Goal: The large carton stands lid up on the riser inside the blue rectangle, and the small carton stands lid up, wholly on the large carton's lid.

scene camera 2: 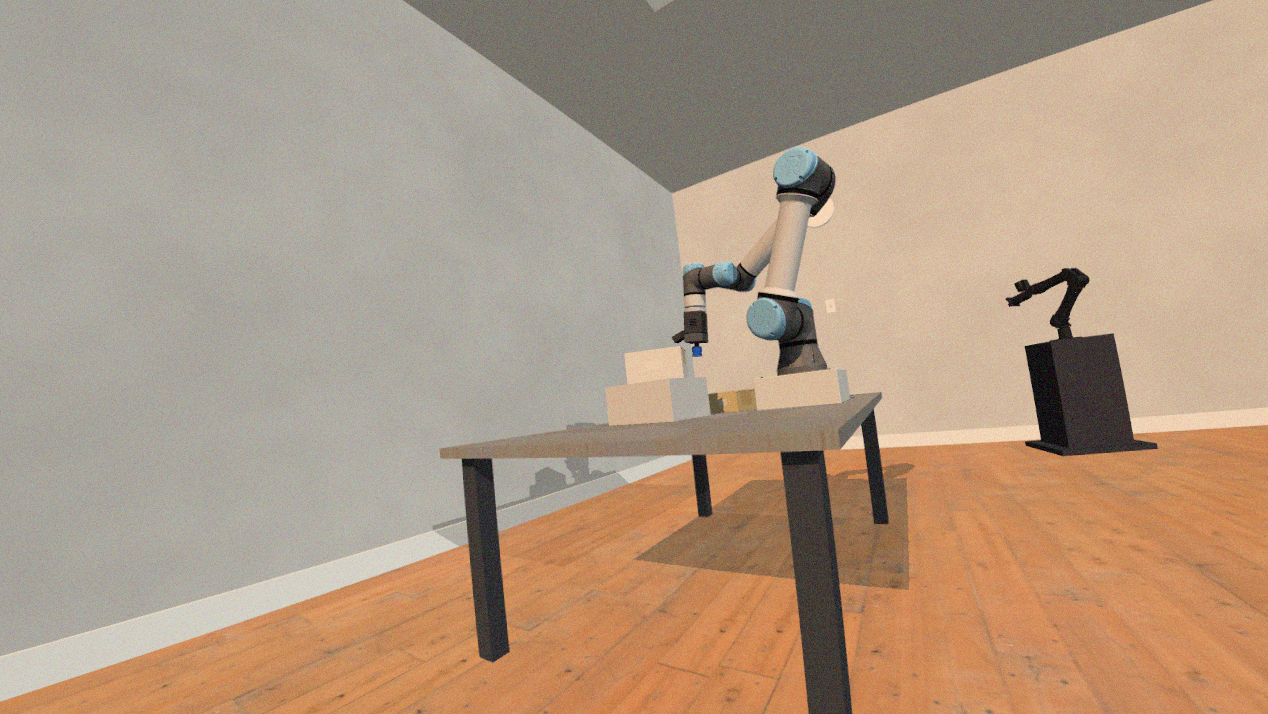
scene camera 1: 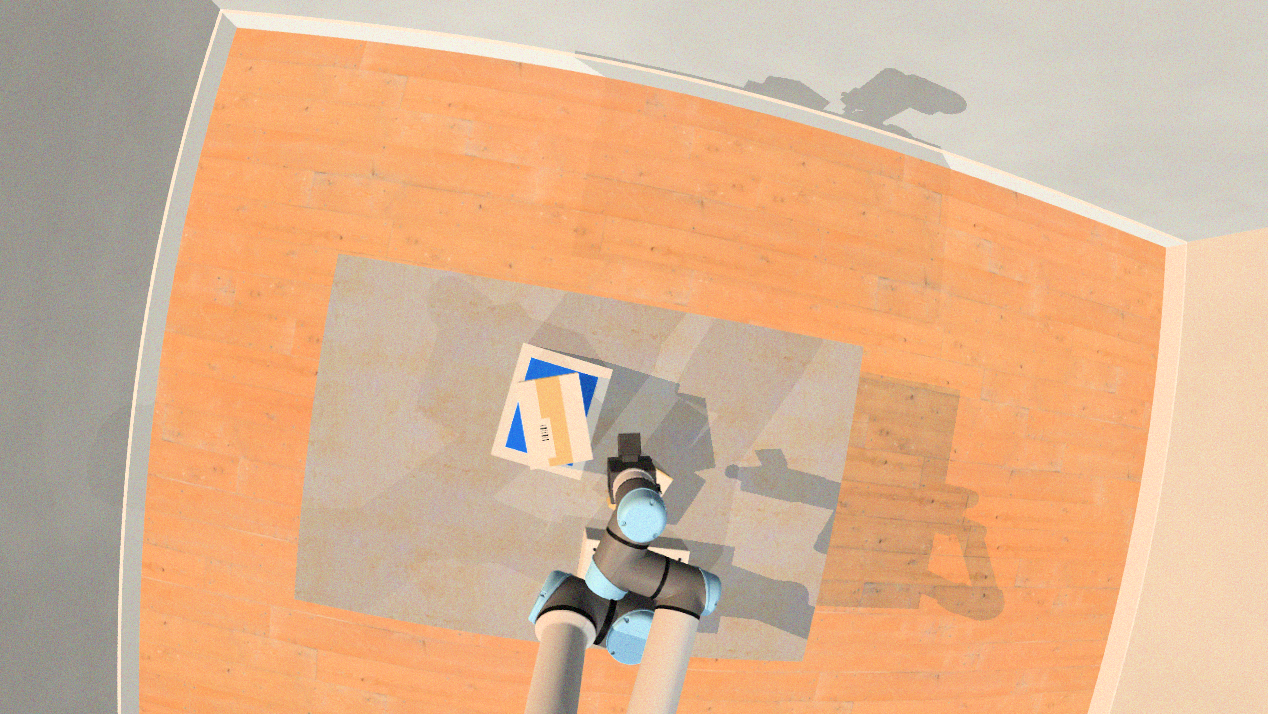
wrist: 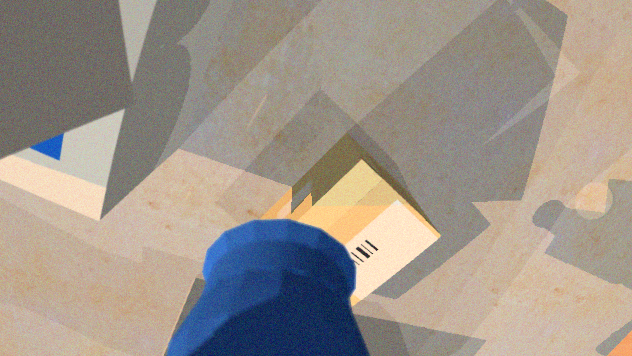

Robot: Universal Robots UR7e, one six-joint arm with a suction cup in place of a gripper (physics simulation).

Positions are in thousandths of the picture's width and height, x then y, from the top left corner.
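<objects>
The marked spots on a riser (scene camera 2: 526,561) and a small carton (scene camera 2: 585,561) are 31 cm apart. As for the lens, the riser is 118 cm from the lens, there's a large carton (scene camera 2: 513,512) that's 128 cm from the lens, and the small carton is 141 cm from the lens.
</objects>
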